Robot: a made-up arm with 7 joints.
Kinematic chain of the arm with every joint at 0, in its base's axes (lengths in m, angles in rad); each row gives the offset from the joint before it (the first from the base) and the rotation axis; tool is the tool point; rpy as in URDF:
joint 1: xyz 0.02 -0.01 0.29 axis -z
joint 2: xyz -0.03 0 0.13 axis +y
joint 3: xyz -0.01 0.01 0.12 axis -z
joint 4: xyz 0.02 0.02 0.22 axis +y
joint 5: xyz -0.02 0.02 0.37 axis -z
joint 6: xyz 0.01 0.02 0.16 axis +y
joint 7: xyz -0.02 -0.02 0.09 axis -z
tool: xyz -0.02 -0.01 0 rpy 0 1.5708 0
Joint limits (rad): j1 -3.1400..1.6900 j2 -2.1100..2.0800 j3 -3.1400..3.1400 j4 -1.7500..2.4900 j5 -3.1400..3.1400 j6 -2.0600..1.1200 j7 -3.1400..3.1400
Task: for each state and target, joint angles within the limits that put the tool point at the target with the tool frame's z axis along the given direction. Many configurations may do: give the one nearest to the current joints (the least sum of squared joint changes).
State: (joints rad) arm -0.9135 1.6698 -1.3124 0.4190 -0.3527 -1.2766 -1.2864
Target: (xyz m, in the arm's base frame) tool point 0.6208 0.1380 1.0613 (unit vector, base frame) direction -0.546 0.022 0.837
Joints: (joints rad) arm -0.3266 0.8236 -1.2645 -0.0031 -0.2482 -0.9464 -1.3280
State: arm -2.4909 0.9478 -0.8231 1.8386 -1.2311 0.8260 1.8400
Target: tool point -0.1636 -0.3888 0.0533 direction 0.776 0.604 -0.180
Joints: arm -3.0326 1.2337 -0.5854 2.0929 -0.9931 0.7791 1.5536
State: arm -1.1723 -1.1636 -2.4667 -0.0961 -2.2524 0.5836 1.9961
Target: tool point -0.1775 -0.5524 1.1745 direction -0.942 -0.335 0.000
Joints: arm -0.8861 -0.7378 -2.4385 -0.3244 -2.1048 0.5394 2.1584
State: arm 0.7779 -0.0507 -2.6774 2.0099 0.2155 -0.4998 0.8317
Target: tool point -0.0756 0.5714 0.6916 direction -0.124 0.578 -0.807
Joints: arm 0.8648 0.0840 -2.5711 1.9542 -0.2100 -0.9521 0.1157
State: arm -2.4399 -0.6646 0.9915 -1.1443 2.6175 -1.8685 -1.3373
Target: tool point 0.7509 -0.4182 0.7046 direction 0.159 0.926 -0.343
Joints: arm -2.8902 -1.1064 0.8113 -0.5325 2.8111 -1.5241 -2.0276
